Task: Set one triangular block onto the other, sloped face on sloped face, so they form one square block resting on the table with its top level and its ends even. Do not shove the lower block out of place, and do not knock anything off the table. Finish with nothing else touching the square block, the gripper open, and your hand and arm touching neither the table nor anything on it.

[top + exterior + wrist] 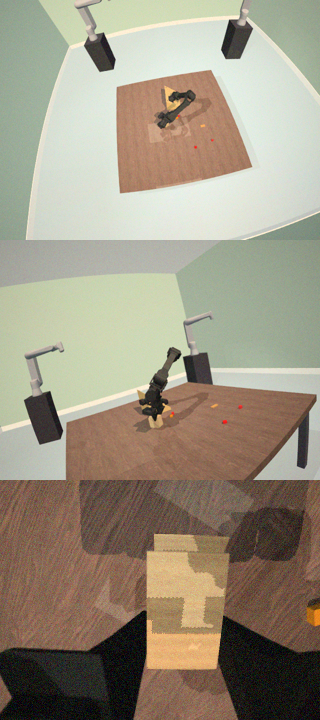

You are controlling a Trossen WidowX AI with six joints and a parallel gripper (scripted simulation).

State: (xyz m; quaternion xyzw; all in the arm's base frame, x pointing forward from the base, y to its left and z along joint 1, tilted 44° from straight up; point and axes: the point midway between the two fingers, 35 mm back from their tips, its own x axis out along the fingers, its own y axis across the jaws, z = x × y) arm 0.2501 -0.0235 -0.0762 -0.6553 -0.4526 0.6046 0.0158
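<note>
The orange cube is 12 cm to the left of my gripper tip, 7 cm behind it and 4 cm below it. From my gripper tip the other things lie so: triangular block 1 cm above.
</note>
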